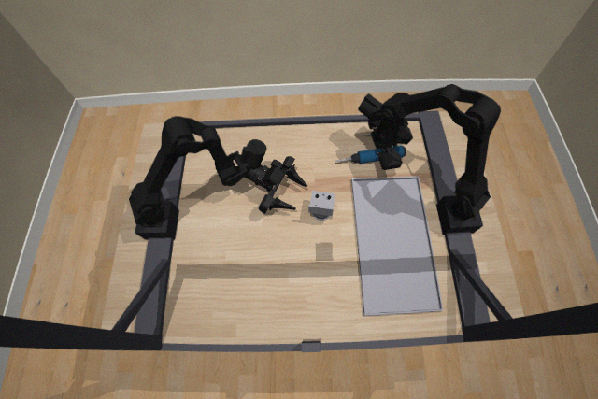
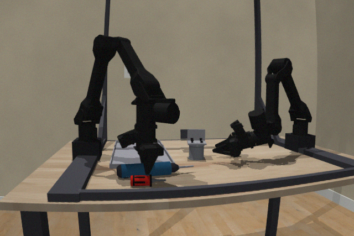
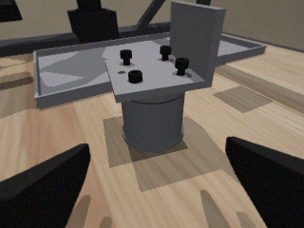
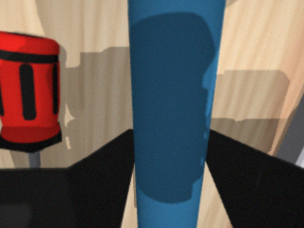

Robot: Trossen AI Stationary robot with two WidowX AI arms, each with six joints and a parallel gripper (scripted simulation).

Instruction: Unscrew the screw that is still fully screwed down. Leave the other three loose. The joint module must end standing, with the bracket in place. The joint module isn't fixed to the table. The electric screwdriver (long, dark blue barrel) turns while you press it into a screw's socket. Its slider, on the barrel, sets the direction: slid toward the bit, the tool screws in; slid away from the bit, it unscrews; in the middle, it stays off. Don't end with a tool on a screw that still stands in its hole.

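Note:
Now: right hand 40 mm to the right of the blue electric screwdriver and 30 mm above it. The rest, counted from my right hand: grey joint module (200 mm to the left, 190 mm behind, 20 mm below); then bit (130 mm to the left, 30 mm below, 20 mm behind); then red screwdriver (80 mm ahead, 30 mm below).

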